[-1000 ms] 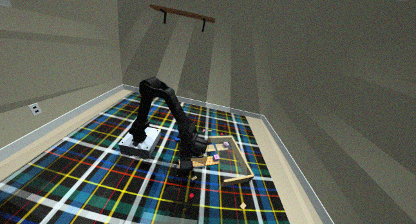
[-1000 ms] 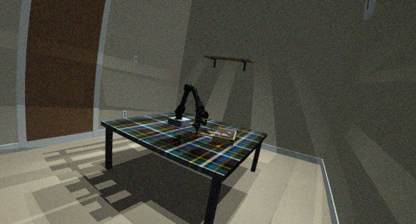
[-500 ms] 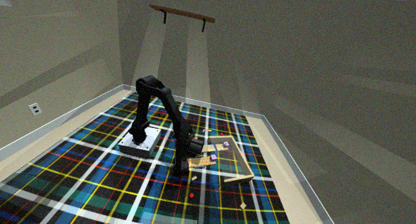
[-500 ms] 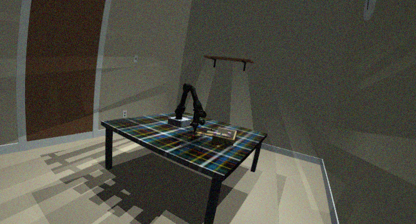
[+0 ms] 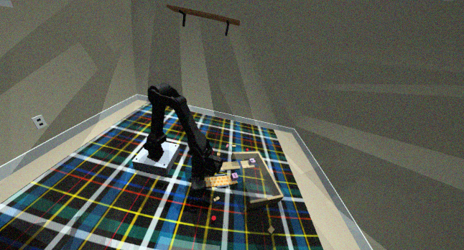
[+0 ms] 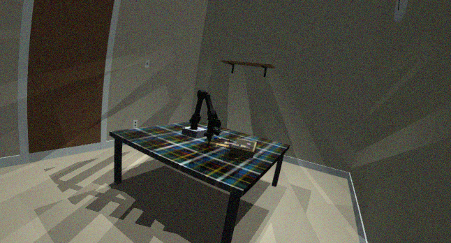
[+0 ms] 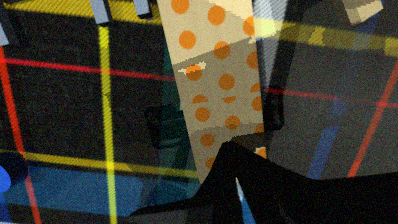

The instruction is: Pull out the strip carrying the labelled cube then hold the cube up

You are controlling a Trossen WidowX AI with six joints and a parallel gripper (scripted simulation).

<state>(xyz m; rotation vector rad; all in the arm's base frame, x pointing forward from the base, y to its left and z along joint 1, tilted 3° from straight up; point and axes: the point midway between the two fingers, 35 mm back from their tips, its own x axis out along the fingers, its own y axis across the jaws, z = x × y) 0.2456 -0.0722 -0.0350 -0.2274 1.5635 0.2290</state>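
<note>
My gripper tip is 90 mm short of the dotted strip and 30 mm to the right of it.
</note>
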